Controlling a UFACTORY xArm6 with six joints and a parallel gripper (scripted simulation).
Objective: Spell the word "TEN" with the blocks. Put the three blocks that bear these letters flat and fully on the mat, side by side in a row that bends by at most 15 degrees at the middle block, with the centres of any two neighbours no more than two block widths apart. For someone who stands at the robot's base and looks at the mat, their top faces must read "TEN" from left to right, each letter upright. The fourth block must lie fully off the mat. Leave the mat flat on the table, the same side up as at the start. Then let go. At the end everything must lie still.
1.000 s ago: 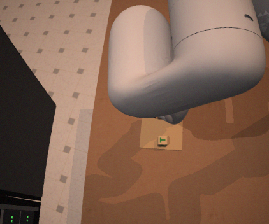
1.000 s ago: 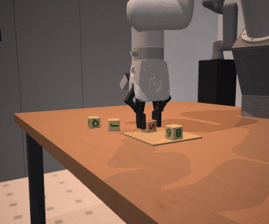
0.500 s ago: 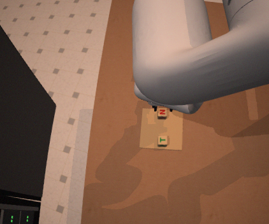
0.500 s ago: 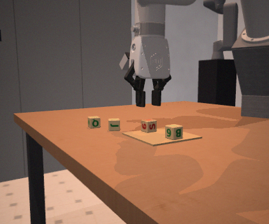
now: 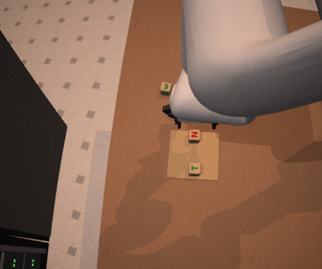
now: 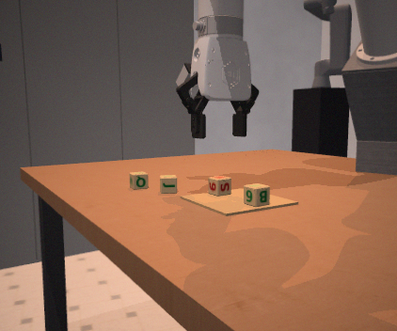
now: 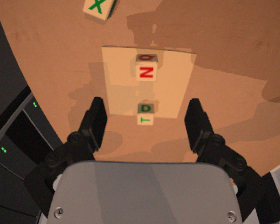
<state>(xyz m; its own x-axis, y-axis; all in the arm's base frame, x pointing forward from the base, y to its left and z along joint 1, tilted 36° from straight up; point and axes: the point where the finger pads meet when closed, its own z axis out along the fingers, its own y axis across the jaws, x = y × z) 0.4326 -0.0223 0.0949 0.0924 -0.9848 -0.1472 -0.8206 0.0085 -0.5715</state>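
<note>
The E block lies 100 mm ahead of my hand, 150 mm to the right of it and 100 mm below it. From my hand the other things lie so: tan mat: 10 mm behind, 50 mm to the left, 110 mm below; X block: 60 mm ahead, 80 mm to the right, 100 mm below; T block: 10 mm behind, 100 mm to the left, 100 mm below.
</note>
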